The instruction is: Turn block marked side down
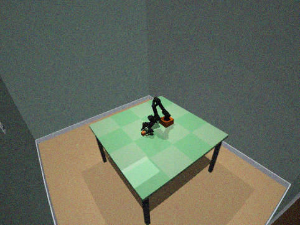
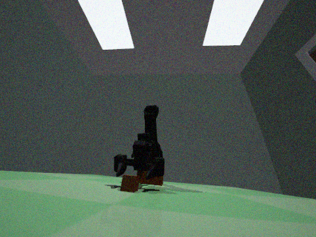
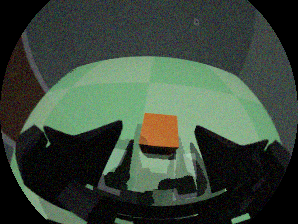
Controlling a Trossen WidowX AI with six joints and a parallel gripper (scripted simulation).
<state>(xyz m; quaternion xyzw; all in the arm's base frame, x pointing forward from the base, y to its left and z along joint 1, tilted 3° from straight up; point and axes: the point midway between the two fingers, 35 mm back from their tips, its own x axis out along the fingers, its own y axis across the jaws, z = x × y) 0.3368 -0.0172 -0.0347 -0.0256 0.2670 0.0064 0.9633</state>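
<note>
Now: the block 1 cm behind my gripper tip and 2 cm below it.
</note>
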